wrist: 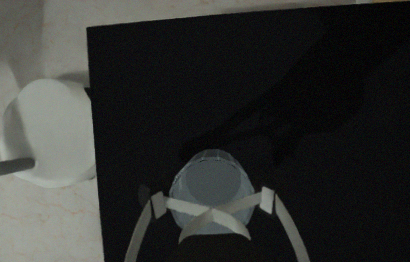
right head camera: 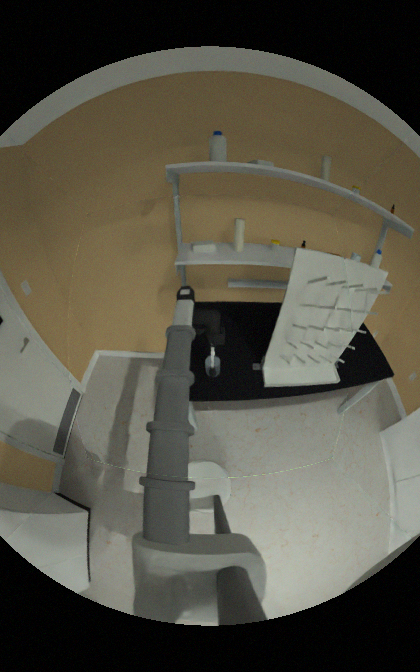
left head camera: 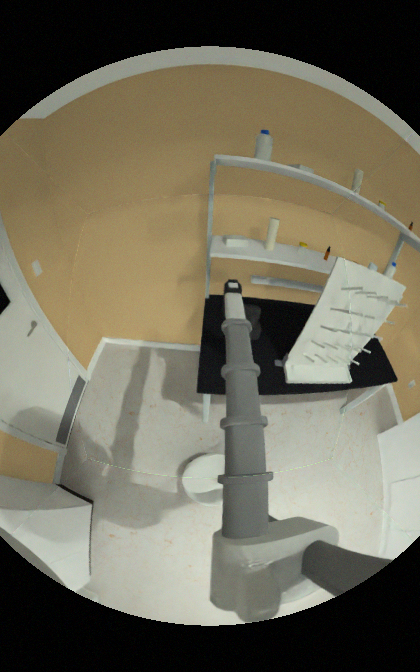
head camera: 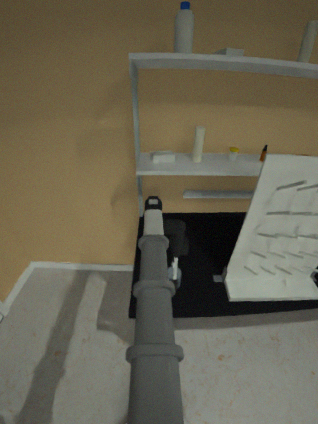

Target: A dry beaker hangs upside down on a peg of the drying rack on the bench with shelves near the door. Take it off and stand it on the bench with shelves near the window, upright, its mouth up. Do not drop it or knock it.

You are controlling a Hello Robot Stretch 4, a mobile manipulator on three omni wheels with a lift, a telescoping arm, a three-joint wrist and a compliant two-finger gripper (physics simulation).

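Frame: origin at the robot's base, x ahead, y left, z up, level; metres.
Seen in the pictures: gripper, fingertip midpoint: point(wrist: 212, 186) point(head camera: 173, 278).
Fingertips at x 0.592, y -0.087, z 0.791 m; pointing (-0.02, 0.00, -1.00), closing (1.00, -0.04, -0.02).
Pixels of each thing's top centre, then the offset from my fingertips to it. "spot": a spot on its surface instead. Level surfaces: height alone.
- clear grey beaker, top centre: point(wrist: 212, 200) point(head camera: 173, 272) 0.000 m ahead, 0.000 m left, 0.048 m up
- black bench, surface height: 0.057 m down
- small grey item, surface spot: point(head camera: 217, 278) spot: 0.023 m ahead, 0.229 m right, 0.048 m down
A clear grey beaker point(head camera: 175, 283) point(right head camera: 212, 369) point(wrist: 212, 182) is between the pads of my gripper point(wrist: 212, 186), which is shut on it. The crossed pale strips of the fingers lie across it in the wrist view. It is over the left part of the black bench point(head camera: 210, 250) point(left head camera: 280, 325) point(right head camera: 240, 325) point(wrist: 150, 100); the gap under it is hard to tell. Which end of the beaker is its mouth is unclear. In the left head view the arm hides it. The white drying rack point(head camera: 287, 170) point(left head camera: 345, 275) point(right head camera: 312, 265) with its pegs stands on the bench to the right.
Two shelves point(head camera: 210, 165) point(left head camera: 280, 253) point(right head camera: 230, 256) above the bench hold bottles and boxes. A small grey item point(head camera: 217, 278) point(right head camera: 257, 366) lies left of the rack's foot. A round white stool point(left head camera: 200, 477) point(right head camera: 212, 477) point(wrist: 50, 130) stands at the bench's front. A door point(left head camera: 30, 360) is at far left.
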